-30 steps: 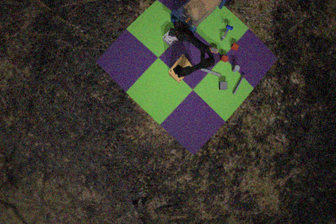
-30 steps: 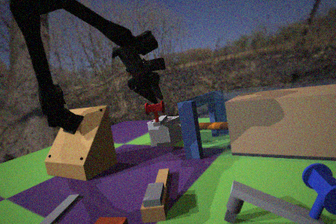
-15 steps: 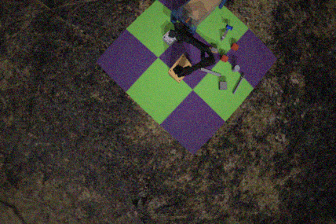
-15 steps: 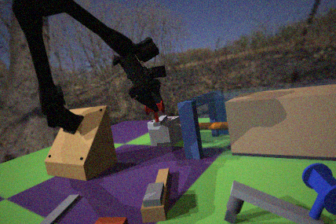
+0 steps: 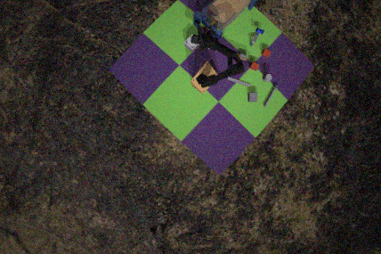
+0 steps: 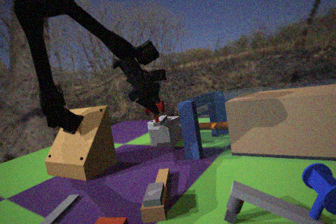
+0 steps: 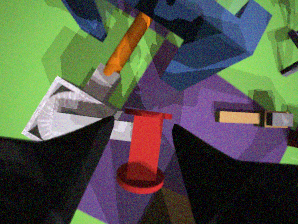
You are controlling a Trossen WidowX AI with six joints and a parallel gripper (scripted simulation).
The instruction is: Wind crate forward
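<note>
My gripper tip is now 100 mm above the grey winch, 70 mm to the right of it and 70 mm past it. Round my gripper tip: red grip: 10 mm to the right, 10 mm behind; then grey bar: 400 mm to the right, 130 mm below, 10 mm ahead; then wood-and-grey block: 230 mm to the right, 160 mm ahead, 110 mm below.
</note>
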